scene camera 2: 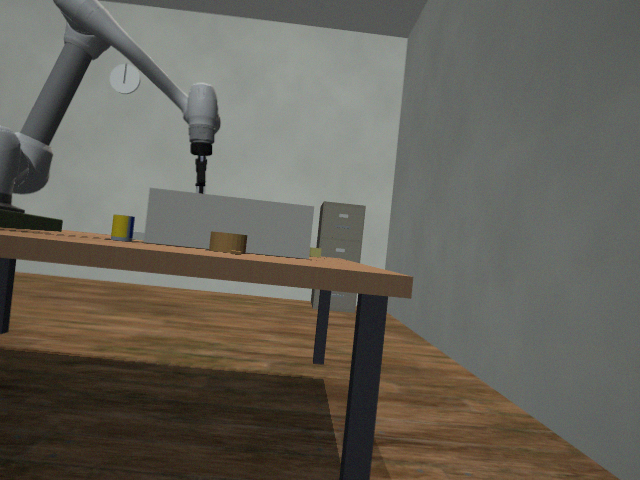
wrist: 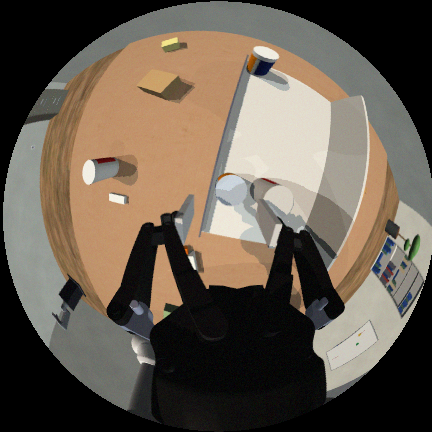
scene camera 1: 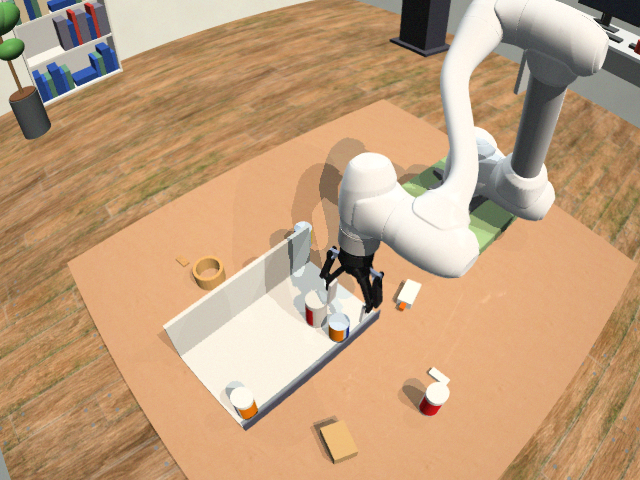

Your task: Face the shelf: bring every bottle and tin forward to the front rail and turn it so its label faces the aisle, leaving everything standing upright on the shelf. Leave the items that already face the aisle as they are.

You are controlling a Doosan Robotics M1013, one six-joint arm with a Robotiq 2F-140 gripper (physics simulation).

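Frame: origin at the arm's base, x ahead, y left, z up, level; millimetres.
Where they show: gripper, fingertip midpoint: (wrist: pixel 225 206) (scene camera 1: pixel 346 309).
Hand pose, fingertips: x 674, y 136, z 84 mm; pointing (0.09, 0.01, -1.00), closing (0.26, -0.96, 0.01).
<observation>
Each offset is from my fingertips to the top centre of the thing. "spot": to the spot under its first point.
The white shelf (scene camera 1: pixel 232 356) (scene camera 2: pixel 232 222) (wrist: pixel 285 125) has a dark front rail @[spot: dz -119, dx +152, dy +43 mm] (scene camera 1: pixel 310 375) (wrist: pixel 231 130). An orange-and-blue tin @[dz -52, dx +14, dy -9 mm] (scene camera 1: pixel 338 328) (wrist: pixel 231 190) stands upright at the rail near the arm's end. A red-and-white tin @[dz -25, dx +28, dy -85 mm] (scene camera 1: pixel 315 310) (wrist: pixel 278 199) stands upright just behind it, its red patch toward the shelf's far end in scene camera 1. Another orange-and-blue tin @[dz -28, dx +340, dy +25 mm] (scene camera 1: pixel 244 403) (wrist: pixel 262 61) stands in the far front corner. My gripper (scene camera 1: pixel 347 302) (wrist: pixel 225 206) is open and empty, above the shelf's near end beside the two tins; one finger is close to the red-and-white tin.
Behind the shelf stands a yellow-and-blue tin (scene camera 1: pixel 303 228) (scene camera 2: pixel 123 227); a wooden ring @[dz -88, dx +184, dy -408 mm] (scene camera 1: pixel 208 283) (scene camera 2: pixel 227 242) lies there too. In front are a red-and-white tin @[dz -39, dx -23, dy +310 mm] (scene camera 1: pixel 433 398) (wrist: pixel 100 170), a tan box @[dz -88, dx +219, dy +233 mm] (scene camera 1: pixel 338 441) (wrist: pixel 160 82), a white block @[dz -126, dx -104, dy +268 mm] (scene camera 1: pixel 438 376) (wrist: pixel 118 198) and an orange-tipped white box @[dz -110, dx -223, dy +25 mm] (scene camera 1: pixel 409 293).
</observation>
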